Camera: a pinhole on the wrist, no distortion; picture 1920 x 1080 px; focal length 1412.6 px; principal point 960.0 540.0 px. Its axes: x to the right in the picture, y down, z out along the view. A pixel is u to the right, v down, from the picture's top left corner.
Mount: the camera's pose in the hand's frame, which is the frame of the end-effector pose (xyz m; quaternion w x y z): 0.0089 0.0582 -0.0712 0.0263 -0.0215 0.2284 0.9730
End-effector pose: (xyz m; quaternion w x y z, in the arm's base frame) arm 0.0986 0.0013 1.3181 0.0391 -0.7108 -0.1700 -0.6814
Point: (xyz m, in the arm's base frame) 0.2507 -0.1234 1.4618
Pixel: 180 223
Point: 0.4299 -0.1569 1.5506
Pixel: 226 278
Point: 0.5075 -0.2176 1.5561
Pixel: 376 186
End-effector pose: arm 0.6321 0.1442 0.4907 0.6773 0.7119 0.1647 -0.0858
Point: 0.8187 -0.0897 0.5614
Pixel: 396 818
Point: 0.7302 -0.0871 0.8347
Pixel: 1177 35
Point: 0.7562 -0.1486 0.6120
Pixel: 789 784
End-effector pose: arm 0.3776 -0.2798 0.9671 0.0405 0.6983 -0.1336 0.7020
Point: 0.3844 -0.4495 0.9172
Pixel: 1270 155
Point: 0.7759 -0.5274 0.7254
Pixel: 1503 924
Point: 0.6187 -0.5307 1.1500
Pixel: 128 771
